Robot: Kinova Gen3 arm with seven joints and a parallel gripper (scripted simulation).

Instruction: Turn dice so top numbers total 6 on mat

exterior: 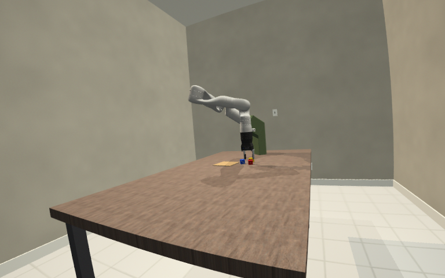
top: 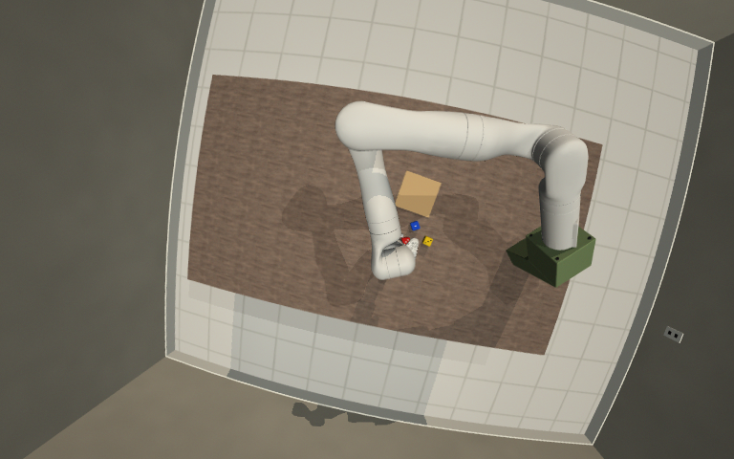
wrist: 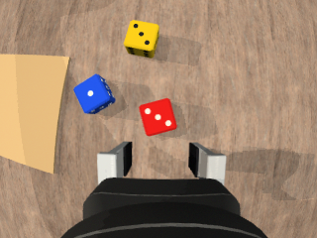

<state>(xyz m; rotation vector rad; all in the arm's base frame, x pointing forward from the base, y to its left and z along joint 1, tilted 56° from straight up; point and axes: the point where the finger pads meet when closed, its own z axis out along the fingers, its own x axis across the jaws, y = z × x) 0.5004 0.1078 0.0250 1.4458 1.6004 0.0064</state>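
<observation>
Now: the red die 3 cm behind my hand and 4 cm below it. The rest, counted from my hand: yellow die: 12 cm behind, 4 cm below; then blue die: 7 cm behind, 6 cm to the right, 4 cm below; then tan mat: 8 cm behind, 18 cm to the right, 6 cm below.
</observation>
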